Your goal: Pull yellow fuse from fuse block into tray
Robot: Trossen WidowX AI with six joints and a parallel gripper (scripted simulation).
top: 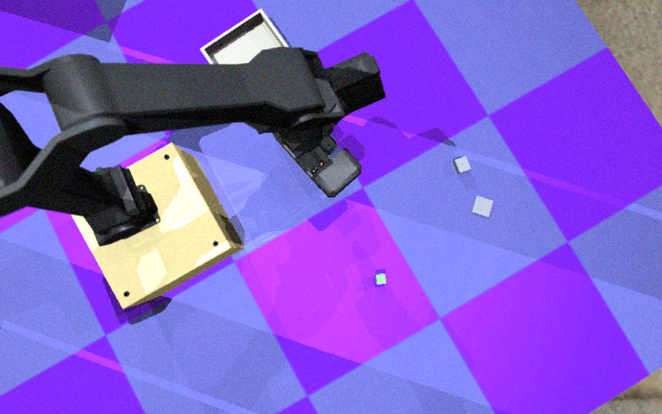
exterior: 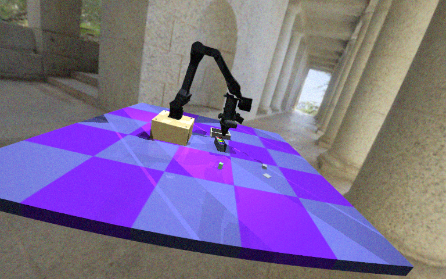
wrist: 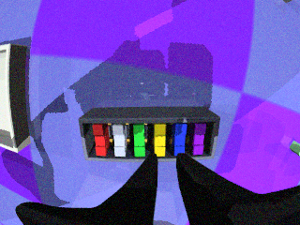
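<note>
Now: the yellow fuse 50 mm below my gripper tip. Also, from my gripper tip: white tray: 20 mm behind, 220 mm to the left, 70 mm below.
</note>
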